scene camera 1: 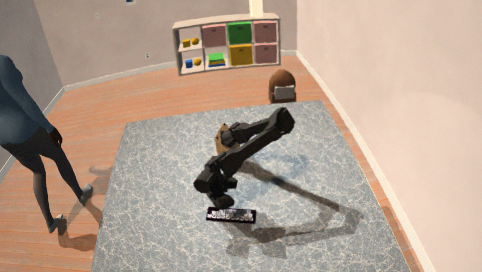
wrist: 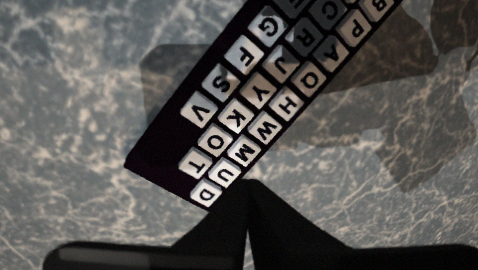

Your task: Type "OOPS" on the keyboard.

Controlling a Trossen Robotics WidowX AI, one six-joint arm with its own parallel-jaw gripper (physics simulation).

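Where they show: gripper, fingertip midpoint: (scene camera 1: 217,208) (wrist: 246,188); arm's base, link origin: (scene camera 1: 225,139).
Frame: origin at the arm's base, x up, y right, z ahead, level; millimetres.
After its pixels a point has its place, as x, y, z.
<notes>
A black keyboard (scene camera 1: 252,216) @[-125, -90, 350] (wrist: 155,145) @[-125, 67, 295] with white letter keys lies on the grey marbled surface. In the wrist view it runs diagonally, and its upper end is cut off by the frame. The O key (wrist: 215,142) @[-120, 48, 323] is beside the T and K keys, the S key (wrist: 220,85) @[-120, 18, 309] is between V and F, and the P key (wrist: 356,30) @[-120, -46, 359] is near the upper right. My gripper (wrist: 246,188) @[-75, 44, 330] is shut and empty. In the wrist view its tips appear at the keyboard's edge near the U and M keys. Their height above it is unclear. In the scene view the gripper's body hides the fingertips.
The arm's wooden mount (scene camera 1: 220,142) @[14, 23, 37] stands behind the keyboard. A person (scene camera 1: 20,115) stands left of the marbled surface (scene camera 1: 165,165) @[-136, 320, 11]. A shelf unit (scene camera 1: 176,52) with coloured bins and a brown rounded object (scene camera 1: 282,79) are at the back. The arm's shadow falls across several keys.
</notes>
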